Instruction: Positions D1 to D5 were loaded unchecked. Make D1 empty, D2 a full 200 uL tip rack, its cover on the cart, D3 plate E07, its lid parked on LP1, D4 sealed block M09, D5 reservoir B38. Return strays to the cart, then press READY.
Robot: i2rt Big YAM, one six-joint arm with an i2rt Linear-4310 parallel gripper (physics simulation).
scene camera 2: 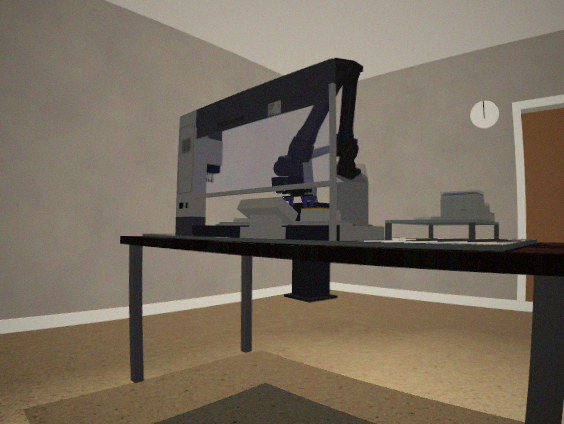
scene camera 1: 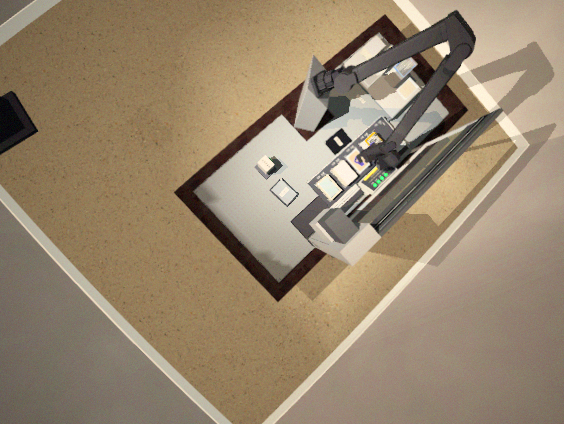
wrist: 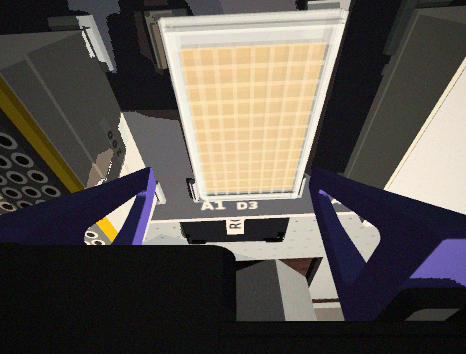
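Seen in the pictures: gripper, fingertip midpoint: (scene camera 2: 298, 216) (scene camera 1: 360, 156) (wrist: 232, 176); arm's base, link origin: (scene camera 2: 346, 172) (scene camera 1: 319, 84).
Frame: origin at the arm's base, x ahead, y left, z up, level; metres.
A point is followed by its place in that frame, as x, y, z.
Note:
A plate with a clear cover and amber wells (wrist: 255, 115) @(0.418, 0.096, -0.244) sits at the position marked D3; its code is not readable. My gripper (wrist: 232, 176) @(0.388, 0.107, -0.225) (scene camera 2: 299, 201) is open and empty, with its fingers spread either side of the plate's near end. A tip rack marked 200 (wrist: 22, 172) @(0.408, 0.197, -0.198) (scene camera 1: 372, 140) @(0.349, 0.208, -0.197), with a yellow band and dark top, stands left of the plate in the wrist view. A white-topped block (wrist: 435, 150) @(0.419, 0.002, -0.220) (scene camera 1: 343, 173) @(0.413, -0.039, -0.220) stands on the other side. A pale green-topped item (scene camera 1: 328, 187) @(0.433, -0.149, -0.247) is at the row's end. The arm hides part of the row.
A black holder (wrist: 235, 231) @(0.211, 0.084, -0.300) (scene camera 1: 332, 143) @(0.226, 0.047, -0.300) with a white label lies before the row. A small white item (scene camera 1: 266, 165) @(0.143, -0.386, -0.206) and a framed flat item (scene camera 1: 284, 192) @(0.314, -0.372, -0.291) are on the pale mat (scene camera 1: 235, 220) @(0.292, -0.699, -0.308). A low stand (scene camera 2: 425, 221) @(0.274, 0.576, -0.248) bears boxes. The machine's frame post (scene camera 2: 332, 150) @(0.545, 0.436, -0.048) rises near the arm.

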